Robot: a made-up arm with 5 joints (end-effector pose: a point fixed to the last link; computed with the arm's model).
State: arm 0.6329 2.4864 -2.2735 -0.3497 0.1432
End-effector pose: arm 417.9 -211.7 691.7 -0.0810 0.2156 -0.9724 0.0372
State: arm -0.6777 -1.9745 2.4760 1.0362 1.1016
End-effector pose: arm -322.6 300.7 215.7 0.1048 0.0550 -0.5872 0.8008
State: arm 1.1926 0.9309 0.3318 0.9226 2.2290
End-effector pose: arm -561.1 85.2 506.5 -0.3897 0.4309 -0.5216 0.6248
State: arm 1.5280 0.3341 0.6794 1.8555 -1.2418
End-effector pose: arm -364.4 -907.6 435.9 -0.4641 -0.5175 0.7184 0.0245
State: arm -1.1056 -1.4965 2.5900 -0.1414 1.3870
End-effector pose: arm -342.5 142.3 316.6 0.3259 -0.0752 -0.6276 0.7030
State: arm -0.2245 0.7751 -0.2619 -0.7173 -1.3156
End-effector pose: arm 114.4 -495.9 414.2 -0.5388 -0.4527 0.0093 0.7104
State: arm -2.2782 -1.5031 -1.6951 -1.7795 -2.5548
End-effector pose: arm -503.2 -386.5 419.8 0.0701 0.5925 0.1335 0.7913
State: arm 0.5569 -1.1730 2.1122 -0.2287 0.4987
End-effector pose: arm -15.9 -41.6 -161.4 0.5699 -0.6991 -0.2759 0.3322
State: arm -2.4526 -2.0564 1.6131 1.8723 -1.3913
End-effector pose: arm -437.1 -256.6 449.6 -0.0916 -0.2430 -0.0209 0.9655
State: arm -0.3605 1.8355 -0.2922 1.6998 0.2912
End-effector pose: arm 570.2 309.3 766.7 -0.4389 0.7694 0.3907 0.2505
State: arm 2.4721 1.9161 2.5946 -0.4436 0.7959
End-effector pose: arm -228.1 -828.7 -196.4 0.7268 0.6353 0.1399 0.2204
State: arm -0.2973 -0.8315 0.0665 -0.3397 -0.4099
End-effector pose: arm -169.8 -660.9 378.6 0.3200 -0.0124 -0.2969 0.8996
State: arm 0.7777 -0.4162 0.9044 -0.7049 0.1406
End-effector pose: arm -392.5 -461.0 101.1 0.4608 -0.5691 -0.2056 0.6493
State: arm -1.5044 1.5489 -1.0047 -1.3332 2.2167
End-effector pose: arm 694.6 -146.9 -477.2 -0.4236 0.3033 -0.8532 0.0228
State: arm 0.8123 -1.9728 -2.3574 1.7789 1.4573
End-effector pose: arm 494.8 236.7 523.0 0.3365 0.0779 -0.8151 0.4652
